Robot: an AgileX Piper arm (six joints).
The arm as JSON. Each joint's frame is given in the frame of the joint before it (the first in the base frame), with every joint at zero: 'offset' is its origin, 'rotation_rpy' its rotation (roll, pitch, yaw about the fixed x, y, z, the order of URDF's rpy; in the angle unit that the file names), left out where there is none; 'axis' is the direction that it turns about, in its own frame. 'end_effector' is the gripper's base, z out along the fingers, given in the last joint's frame.
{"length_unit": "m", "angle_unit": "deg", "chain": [
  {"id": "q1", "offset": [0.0, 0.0, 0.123], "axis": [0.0, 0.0, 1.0]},
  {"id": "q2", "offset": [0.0, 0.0, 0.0], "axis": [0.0, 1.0, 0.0]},
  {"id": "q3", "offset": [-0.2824, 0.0, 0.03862], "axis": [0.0, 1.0, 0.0]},
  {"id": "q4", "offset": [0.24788, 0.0, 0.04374], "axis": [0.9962, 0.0, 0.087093]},
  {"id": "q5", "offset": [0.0, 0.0, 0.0], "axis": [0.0, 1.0, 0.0]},
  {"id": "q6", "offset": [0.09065, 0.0, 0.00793], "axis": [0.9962, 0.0, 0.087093]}
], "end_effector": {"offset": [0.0, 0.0, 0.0], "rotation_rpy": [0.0, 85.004, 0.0]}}
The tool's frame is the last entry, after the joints.
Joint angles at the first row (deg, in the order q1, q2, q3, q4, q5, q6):
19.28, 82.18, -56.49, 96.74, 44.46, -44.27
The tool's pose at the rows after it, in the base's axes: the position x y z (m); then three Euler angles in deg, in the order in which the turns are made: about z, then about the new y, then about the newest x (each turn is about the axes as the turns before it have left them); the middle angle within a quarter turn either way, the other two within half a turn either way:
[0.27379 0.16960 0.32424 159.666 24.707 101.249]
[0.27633 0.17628 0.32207 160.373 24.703 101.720]
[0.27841 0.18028 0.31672 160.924 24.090 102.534]
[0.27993 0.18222 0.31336 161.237 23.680 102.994]
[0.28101 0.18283 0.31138 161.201 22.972 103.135]
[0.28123 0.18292 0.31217 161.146 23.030 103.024]
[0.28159 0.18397 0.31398 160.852 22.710 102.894]
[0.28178 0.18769 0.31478 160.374 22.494 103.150]
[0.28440 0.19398 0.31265 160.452 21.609 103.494]
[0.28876 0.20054 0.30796 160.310 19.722 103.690]
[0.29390 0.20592 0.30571 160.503 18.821 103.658]
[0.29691 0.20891 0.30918 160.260 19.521 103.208]
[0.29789 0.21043 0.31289 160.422 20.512 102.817]
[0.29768 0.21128 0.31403 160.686 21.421 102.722]
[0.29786 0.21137 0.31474 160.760 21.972 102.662]
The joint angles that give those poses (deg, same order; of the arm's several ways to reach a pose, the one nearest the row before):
20.57, 84.10, -58.54, 96.74, 43.84, -44.27
21.66, 85.26, -59.40, 96.74, 43.20, -44.40
22.26, 86.28, -59.52, 96.74, 42.77, -44.40
22.50, 86.92, -59.59, 96.75, 42.65, -44.40
22.53, 87.29, -59.59, 96.86, 42.65, -44.02
22.53, 87.29, -59.74, 96.85, 42.65, -43.97
22.75, 87.29, -60.14, 96.74, 42.28, -43.20
23.61, 87.44, -60.59, 96.74, 40.87, -42.51
24.59, 88.55, -61.47, 96.86, 39.99, -41.69
25.41, 90.18, -62.35, 97.57, 39.41, -40.67
25.84, 91.74, -63.67, 97.81, 39.40, -40.08
26.15, 92.28, -64.97, 97.89, 38.96, -40.23
26.29, 92.40, -65.83, 97.68, 38.96, -40.57
26.43, 92.40, -66.04, 97.68, 38.96, -41.35
26.43, 92.40, -66.17, 97.68, 38.96, -41.82

